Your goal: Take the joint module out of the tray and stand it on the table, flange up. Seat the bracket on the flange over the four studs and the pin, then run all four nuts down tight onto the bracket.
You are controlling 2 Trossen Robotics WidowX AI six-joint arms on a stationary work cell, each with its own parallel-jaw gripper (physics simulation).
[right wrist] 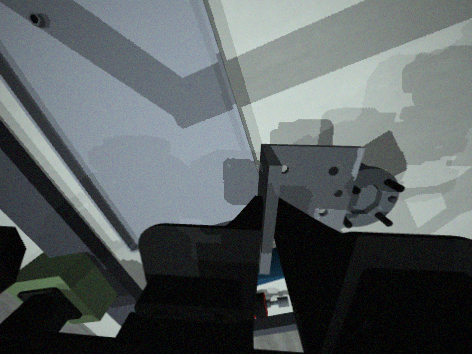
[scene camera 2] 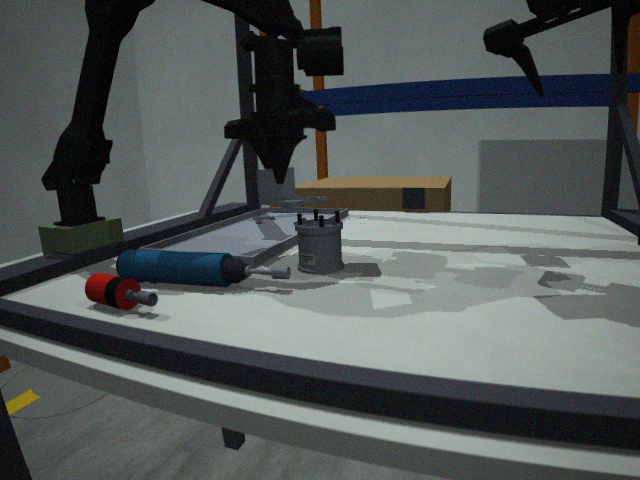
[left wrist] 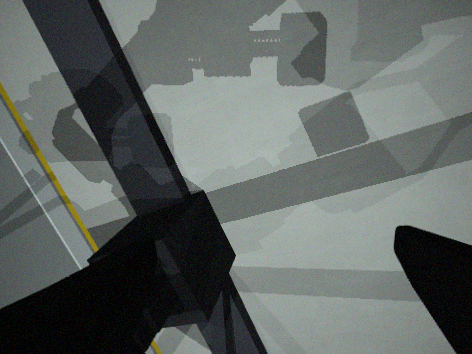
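The grey joint module [scene camera 2: 319, 250] [right wrist: 386, 176] stands upright on the table [scene camera 2: 465, 335], flange up, with black studs on top. My right gripper [scene camera 2: 279, 180] [right wrist: 265, 202] is shut on the upright wall of the grey bracket [scene camera 2: 297, 201] [right wrist: 310, 156]. The bracket's holed plate is level, a little above the stud tops and apart from them. In the right wrist view it overlaps the flange's left part; the pin cannot be made out. My left gripper [left wrist: 273, 243] is open and empty, high over the table at the picture's right in the scene view. A nut-like part [right wrist: 39, 20] lies in the tray.
The tray [scene camera 2: 217, 237] [right wrist: 125, 115] lies behind and left of the module. A blue driver [scene camera 2: 170, 266] and a red-and-black tool [scene camera 2: 100, 289] lie left of it. A green block [scene camera 2: 82, 235] [right wrist: 82, 280] is at the left edge. A cardboard box [scene camera 2: 361, 196] stands behind the table.
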